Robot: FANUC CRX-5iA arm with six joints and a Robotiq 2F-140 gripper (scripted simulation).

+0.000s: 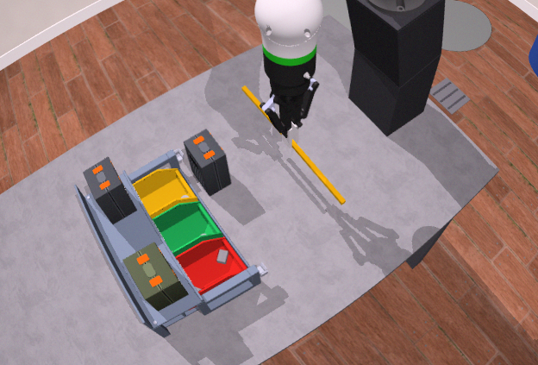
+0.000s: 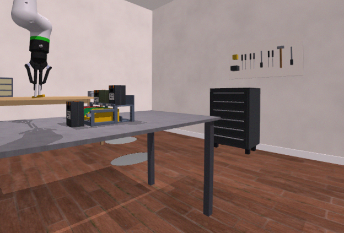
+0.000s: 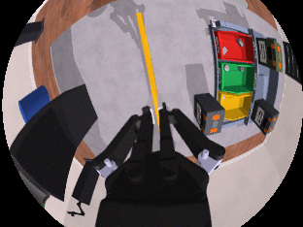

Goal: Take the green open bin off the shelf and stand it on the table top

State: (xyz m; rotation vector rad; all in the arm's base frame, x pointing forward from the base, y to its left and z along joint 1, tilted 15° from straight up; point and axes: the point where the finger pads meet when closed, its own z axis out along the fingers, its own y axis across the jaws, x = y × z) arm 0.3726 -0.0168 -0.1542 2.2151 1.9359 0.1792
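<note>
Now: hand 30 mm above the yellow bar. Round my hand: dark box 140 mm ahead, 130 mm to the right, 120 mm below; green open bin 310 mm ahead, 140 mm below, 40 mm to the right; yellow bin 290 mm ahead, 150 mm to the right, 140 mm below.
</note>
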